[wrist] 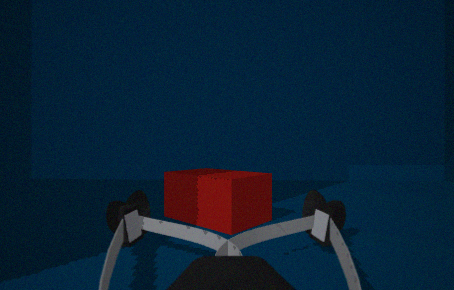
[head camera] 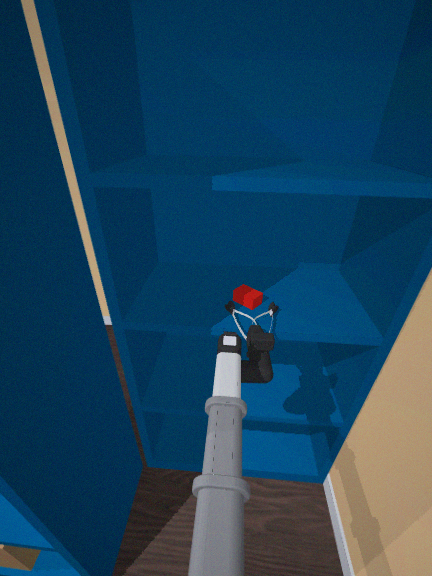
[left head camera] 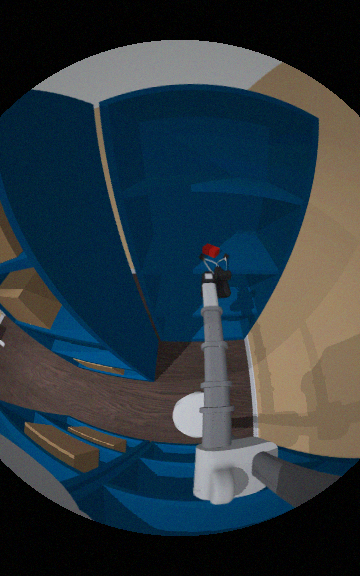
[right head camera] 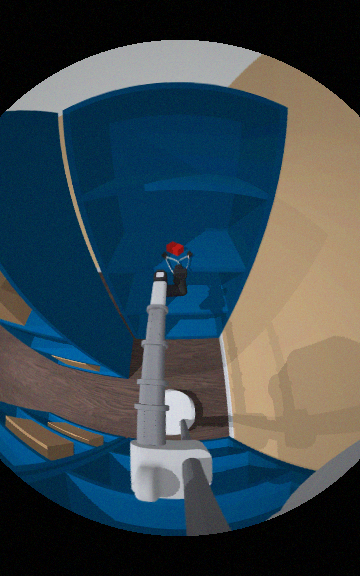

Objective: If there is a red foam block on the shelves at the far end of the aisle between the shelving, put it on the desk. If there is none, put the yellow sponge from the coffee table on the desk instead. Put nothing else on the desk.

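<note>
A red foam block sits on a middle board of the blue shelf unit. It stands at an angle, one corner facing the wrist camera. My gripper is open and empty, its fingers above the front part of that board. The block is just beyond the fingertips, between their lines and slightly left of centre in the wrist view. The desk, the coffee table and the yellow sponge do not show.
Another shelf board runs above the block. A tan wall stands close on the right. A blue side panel stands on the left. Brown boxes lie on shelves nearer the base.
</note>
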